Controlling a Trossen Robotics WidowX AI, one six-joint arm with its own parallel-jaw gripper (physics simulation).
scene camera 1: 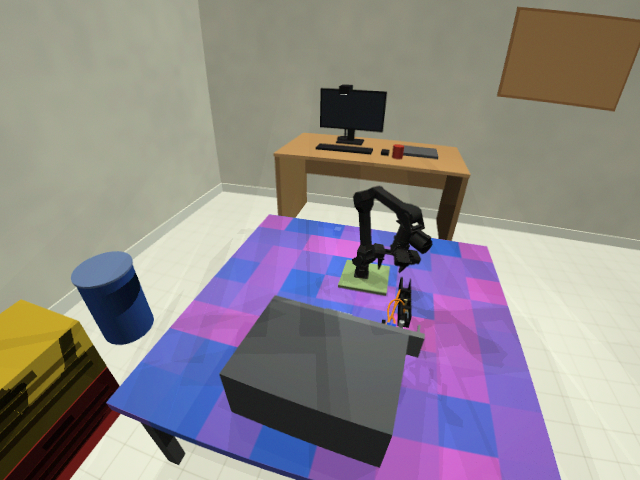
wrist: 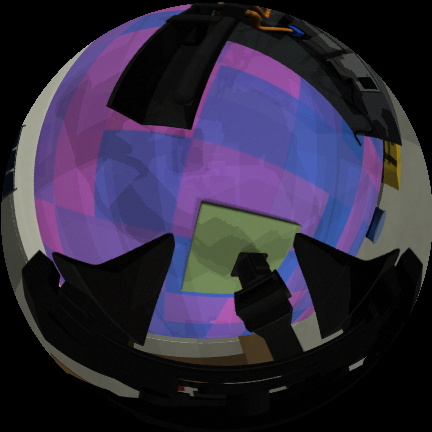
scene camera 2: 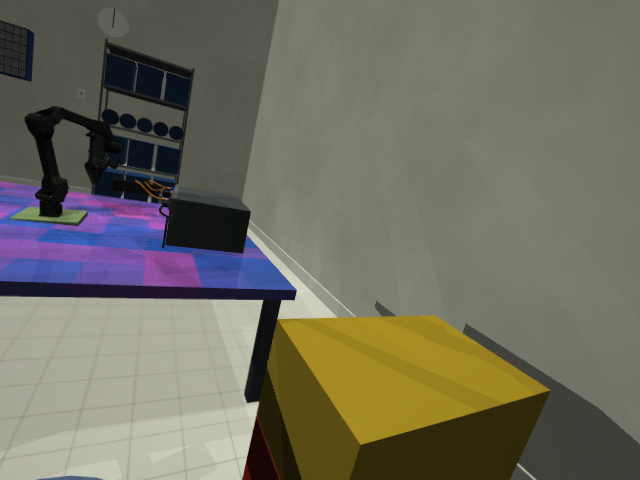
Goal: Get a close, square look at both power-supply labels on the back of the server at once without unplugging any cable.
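Seen in the pictures: gripper, fingertip midpoint: (scene camera 1: 388,270) (wrist: 236,240) (scene camera 2: 94,183); arm's base, link origin: (scene camera 1: 361,274) (wrist: 248,264) (scene camera 2: 50,215).
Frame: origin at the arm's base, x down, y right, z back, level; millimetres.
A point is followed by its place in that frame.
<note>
The dark grey server (scene camera 1: 320,356) {x -184, y 66, z -616 mm} (scene camera 2: 206,227) {x -86, y 283, z -560 mm} lies on the table. Its back, in steep slant at the upper right rim of the wrist view, shows grey panels (wrist: 367,82); no power-supply label can be made out. Orange cables (scene camera 1: 391,310) {x -135, y -127, z -348 mm} (scene camera 2: 146,189) {x -145, y -131, z -340 mm} (wrist: 252,20) run from the back to a black folding bracket (scene camera 1: 405,307) {x -168, y -165, z -360 mm} (scene camera 2: 126,186) {x -142, y -150, z -255 mm} (wrist: 170,75) {x -117, y -178, z -242 mm}. A black cable (scene camera 2: 164,232) {x -36, y 239, z -408 mm} hangs at the server's near back corner. My gripper (scene camera 1: 391,267) {x -139, y -109, z -132 mm} (scene camera 2: 95,180) {x -139, y -109, z -132 mm} (wrist: 235,240) {x -139, y -109, z -132 mm} is open and empty, pointing down above the table, apart from the bracket and server.
The table (scene camera 1: 465,284) {x 11, y -482, z 41 mm} (scene camera 2: 129,273) {x 11, y 579, z -293 mm} bears a green base plate (scene camera 1: 348,284) {x -5, y 48, z -92 mm} (scene camera 2: 77,217) {x -5, y 13, z -92 mm} (wrist: 215,245) {x -3, y -81, z -42 mm} under my arm. A desk (scene camera 1: 294,147) stands behind. A blue bin (scene camera 1: 118,310) and yellow box (scene camera 1: 36,325) (scene camera 2: 408,372) (wrist: 392,165) stand beyond the table's edge.
</note>
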